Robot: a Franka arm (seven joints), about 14 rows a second.
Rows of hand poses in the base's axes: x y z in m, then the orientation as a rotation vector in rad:
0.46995 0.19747 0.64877 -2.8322 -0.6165 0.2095
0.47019 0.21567 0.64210 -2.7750 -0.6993 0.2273
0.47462 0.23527 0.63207 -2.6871 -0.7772 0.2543
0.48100 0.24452 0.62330 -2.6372 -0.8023 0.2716
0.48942 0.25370 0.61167 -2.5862 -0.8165 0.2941
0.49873 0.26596 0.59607 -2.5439 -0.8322 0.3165
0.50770 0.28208 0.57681 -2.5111 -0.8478 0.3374
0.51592 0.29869 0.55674 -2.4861 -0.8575 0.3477
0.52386 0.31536 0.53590 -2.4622 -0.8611 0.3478
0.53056 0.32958 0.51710 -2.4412 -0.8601 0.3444
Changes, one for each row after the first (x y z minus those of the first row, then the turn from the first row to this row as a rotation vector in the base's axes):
0.00024 0.01820 -0.00667 0.0378 0.0149 0.0628
0.00467 0.03780 -0.01670 0.1005 0.0435 0.1281
0.01105 0.04705 -0.02547 0.1382 0.0637 0.1532
0.01947 0.05623 -0.03710 0.1775 0.0893 0.1720
0.02878 0.06849 -0.05270 0.2078 0.1128 0.1910
0.03775 0.08461 -0.07196 0.2293 0.1330 0.2087
0.04597 0.10122 -0.09203 0.2475 0.1450 0.2204
0.05391 0.11789 -0.11287 0.2687 0.1507 0.2267
0.06061 0.13211 -0.13167 0.2892 0.1540 0.2291

